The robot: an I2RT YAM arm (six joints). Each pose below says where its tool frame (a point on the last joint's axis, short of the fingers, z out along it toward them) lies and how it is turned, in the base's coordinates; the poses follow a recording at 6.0 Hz.
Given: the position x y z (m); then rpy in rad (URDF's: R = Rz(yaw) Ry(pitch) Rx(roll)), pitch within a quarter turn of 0, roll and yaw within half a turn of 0.
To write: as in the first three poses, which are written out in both.
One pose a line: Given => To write
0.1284 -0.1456 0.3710 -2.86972 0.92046 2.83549 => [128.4 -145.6 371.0], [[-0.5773 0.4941 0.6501], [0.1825 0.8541 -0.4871], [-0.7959 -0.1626 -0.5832]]
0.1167 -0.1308 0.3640 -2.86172 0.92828 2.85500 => [116.7 -130.8 364.0], [[-0.5748 0.4838 0.6600], [0.1694 0.8594 -0.4825], [-0.8006 -0.1655 -0.5759]]
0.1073 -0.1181 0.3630 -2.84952 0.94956 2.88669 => [107.3 -118.1 363.0], [[-0.5632 0.4680 0.6810], [0.1468 0.8677 -0.4750], [-0.8132 -0.1676 -0.5574]]
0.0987 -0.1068 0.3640 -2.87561 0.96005 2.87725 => [98.7 -106.8 364.0], [[-0.5536 0.4599 0.6943], [0.1498 0.8751 -0.4602], [-0.8192 -0.1507 -0.5533]]
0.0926 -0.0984 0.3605 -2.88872 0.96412 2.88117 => [92.6 -98.4 360.5], [[-0.5509 0.4479 0.7042], [0.1468 0.8826 -0.4466], [-0.8215 -0.1426 -0.5520]]
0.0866 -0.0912 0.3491 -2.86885 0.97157 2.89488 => [86.6 -91.2 349.1], [[-0.5469 0.4509 0.7054], [0.1377 0.8796 -0.4554], [-0.8258 -0.1519 -0.5432]]
